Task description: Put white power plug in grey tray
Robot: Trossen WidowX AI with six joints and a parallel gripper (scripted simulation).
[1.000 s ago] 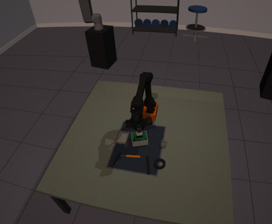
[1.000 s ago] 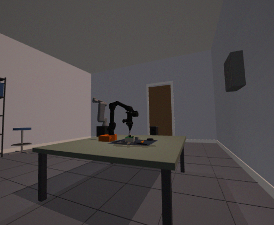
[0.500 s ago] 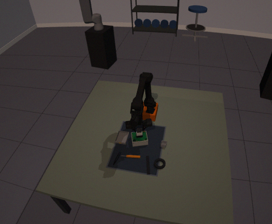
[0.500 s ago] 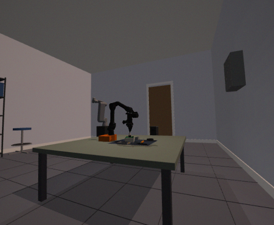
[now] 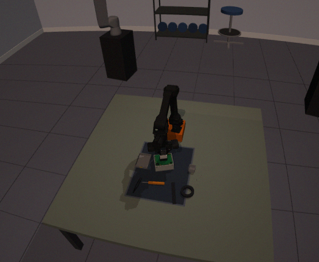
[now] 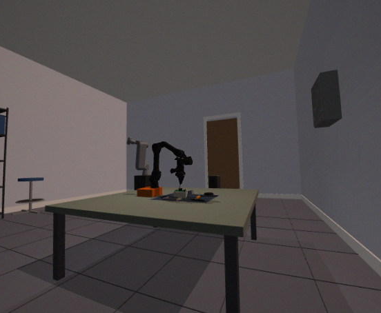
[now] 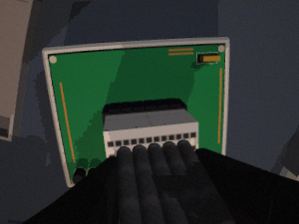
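Right now the white power plug is 1 cm below my gripper tip. Round my gripper tip: grey tray (2 cm ahead, 14 cm to the right, 10 cm below); then dark mat (5 cm ahead, 1 cm to the left, 10 cm below); then black bar (18 cm ahead, 14 cm to the left, 10 cm below).
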